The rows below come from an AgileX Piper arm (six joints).
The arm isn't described. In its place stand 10 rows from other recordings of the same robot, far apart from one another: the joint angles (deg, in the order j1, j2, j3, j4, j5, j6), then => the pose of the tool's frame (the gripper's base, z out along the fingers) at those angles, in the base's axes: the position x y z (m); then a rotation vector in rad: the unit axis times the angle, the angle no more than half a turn.
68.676 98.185 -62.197 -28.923 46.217 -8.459 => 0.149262, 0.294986, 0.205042, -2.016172, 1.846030, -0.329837
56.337 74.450 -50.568 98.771 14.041 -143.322 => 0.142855, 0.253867, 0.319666, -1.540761, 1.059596, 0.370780
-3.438 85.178 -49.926 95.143 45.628 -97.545 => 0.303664, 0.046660, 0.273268, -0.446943, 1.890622, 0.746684
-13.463 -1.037 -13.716 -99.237 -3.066 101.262 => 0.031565, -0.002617, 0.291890, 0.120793, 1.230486, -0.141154
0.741 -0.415 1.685 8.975 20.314 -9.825 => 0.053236, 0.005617, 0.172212, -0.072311, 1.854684, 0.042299
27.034 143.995 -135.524 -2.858 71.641 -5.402 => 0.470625, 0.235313, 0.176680, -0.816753, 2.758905, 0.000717
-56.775 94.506 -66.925 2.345 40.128 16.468 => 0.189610, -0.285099, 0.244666, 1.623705, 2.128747, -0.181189
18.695 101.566 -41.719 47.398 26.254 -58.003 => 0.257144, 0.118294, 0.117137, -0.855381, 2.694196, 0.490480
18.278 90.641 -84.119 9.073 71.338 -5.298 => 0.299459, 0.113227, 0.334371, -0.542979, 2.797992, 0.272224
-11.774 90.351 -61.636 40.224 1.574 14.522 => 0.354001, -0.072138, 0.286086, 1.109363, 1.712820, 0.493632
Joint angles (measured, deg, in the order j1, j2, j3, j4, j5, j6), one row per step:
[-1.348, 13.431, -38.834, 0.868, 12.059, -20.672]
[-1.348, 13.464, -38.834, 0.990, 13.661, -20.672]
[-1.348, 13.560, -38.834, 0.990, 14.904, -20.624]
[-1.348, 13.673, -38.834, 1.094, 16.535, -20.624]
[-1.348, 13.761, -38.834, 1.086, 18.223, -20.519]
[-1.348, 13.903, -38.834, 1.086, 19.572, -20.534]
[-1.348, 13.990, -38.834, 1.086, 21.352, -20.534]
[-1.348, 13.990, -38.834, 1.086, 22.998, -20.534]
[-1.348, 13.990, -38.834, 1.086, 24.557, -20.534]
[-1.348, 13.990, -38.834, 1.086, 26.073, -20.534]
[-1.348, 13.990, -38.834, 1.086, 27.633, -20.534]
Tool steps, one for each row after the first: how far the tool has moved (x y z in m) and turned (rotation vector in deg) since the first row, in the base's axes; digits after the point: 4 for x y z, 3 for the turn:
[0.0009, 0.0001, -0.0024, 0.131, 1.632, 0.084]
[0.0019, 0.0001, -0.0044, 0.198, 2.970, 0.115]
[0.0031, 0.0001, -0.0069, 0.314, 4.711, 0.193]
[0.0041, 0.0002, -0.0096, 0.436, 6.485, 0.240]
[0.0052, 0.0002, -0.0118, 0.445, 7.976, 0.254]
[0.0061, 0.0002, -0.0146, 0.475, 9.843, 0.278]
[0.0064, 0.0002, -0.0172, 0.500, 11.489, 0.301]
[0.0067, 0.0003, -0.0197, 0.523, 13.047, 0.322]
[0.0069, 0.0003, -0.0221, 0.546, 14.563, 0.342]
[0.0070, 0.0003, -0.0245, 0.570, 16.123, 0.363]

